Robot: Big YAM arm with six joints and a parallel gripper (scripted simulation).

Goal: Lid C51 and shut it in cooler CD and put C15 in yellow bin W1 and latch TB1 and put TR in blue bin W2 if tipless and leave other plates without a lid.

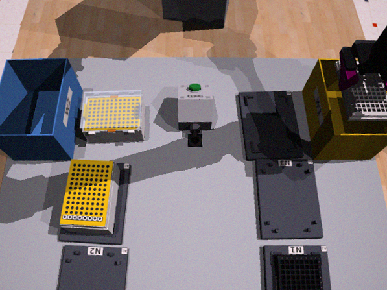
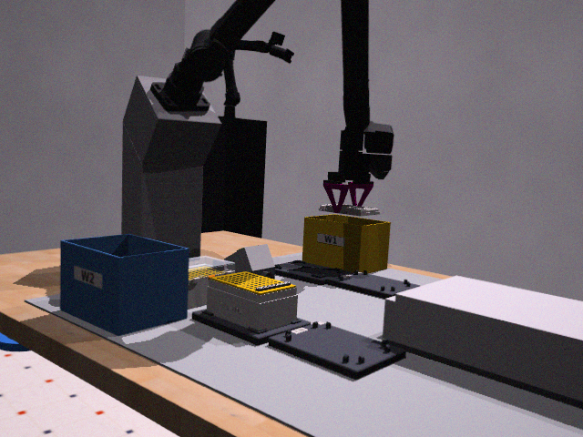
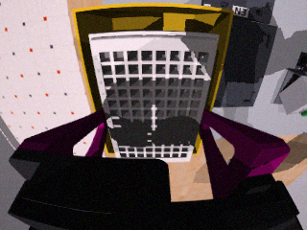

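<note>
Right now my hand is 10 mm short of the white plate. From my hand the other things lie so: lid park LP (10 mm ahead, 150 mm to the right, 140 mm below); yellow bin W1 (110 mm below); nest N3 (180 mm ahead, 130 mm to the right, 140 mm below).
</note>
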